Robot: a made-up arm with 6 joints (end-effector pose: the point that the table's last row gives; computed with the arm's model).
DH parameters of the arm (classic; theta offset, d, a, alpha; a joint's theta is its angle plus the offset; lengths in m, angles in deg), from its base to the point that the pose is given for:
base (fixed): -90 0.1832 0.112 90
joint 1: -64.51 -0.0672 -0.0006 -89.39
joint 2: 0 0.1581 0.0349 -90.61
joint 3: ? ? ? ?
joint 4: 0 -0.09 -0.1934 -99.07
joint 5: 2.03 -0.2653 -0.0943 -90
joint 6: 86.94 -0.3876 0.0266 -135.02
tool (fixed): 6.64 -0.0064 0 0
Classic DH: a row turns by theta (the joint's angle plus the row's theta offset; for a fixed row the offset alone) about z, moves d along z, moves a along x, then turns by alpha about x.
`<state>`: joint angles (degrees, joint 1 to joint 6).
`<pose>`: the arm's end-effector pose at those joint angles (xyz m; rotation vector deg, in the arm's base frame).
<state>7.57 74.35 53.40 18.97 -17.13 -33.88</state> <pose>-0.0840 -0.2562 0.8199 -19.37 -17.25 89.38</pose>
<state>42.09 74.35 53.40 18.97 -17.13 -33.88</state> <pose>-0.0840 0.1300 0.7895 -46.04 10.36 93.25</pose>
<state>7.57 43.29 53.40 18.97 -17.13 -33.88</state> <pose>0.1714 -0.2528 0.8300 -0.84 5.52 74.44</pose>
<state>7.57 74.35 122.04 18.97 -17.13 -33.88</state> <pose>0.3812 -0.3956 0.7559 37.69 -11.96 137.59</pose>
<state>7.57 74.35 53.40 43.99 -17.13 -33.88</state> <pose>-0.0226 -0.0836 0.7883 -28.82 6.59 99.90</pose>
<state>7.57 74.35 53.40 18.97 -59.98 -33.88</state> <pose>0.1138 -0.4235 0.9390 21.27 -5.63 111.38</pose>
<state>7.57 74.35 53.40 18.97 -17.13 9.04</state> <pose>-0.0773 -0.2612 0.8378 6.52 -44.77 62.55</pose>
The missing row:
joint 3: 27.53 0.0199 -0.0866 -80.93
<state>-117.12 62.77 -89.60 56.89 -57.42 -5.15</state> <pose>0.3218 -0.6986 0.1641 74.66 23.73 -31.42</pose>
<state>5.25 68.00 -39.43 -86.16 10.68 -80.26</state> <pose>-0.1332 0.0979 0.0408 -74.38 -68.08 -38.70</pose>
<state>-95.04 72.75 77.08 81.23 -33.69 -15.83</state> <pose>0.0990 -0.6777 0.2729 45.02 -73.34 116.71</pose>
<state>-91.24 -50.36 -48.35 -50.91 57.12 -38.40</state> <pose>0.3194 0.0536 0.1938 -58.51 25.44 18.46</pose>
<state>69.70 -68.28 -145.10 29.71 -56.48 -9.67</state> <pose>0.0219 -0.7176 0.0140 115.17 -85.54 39.85</pose>
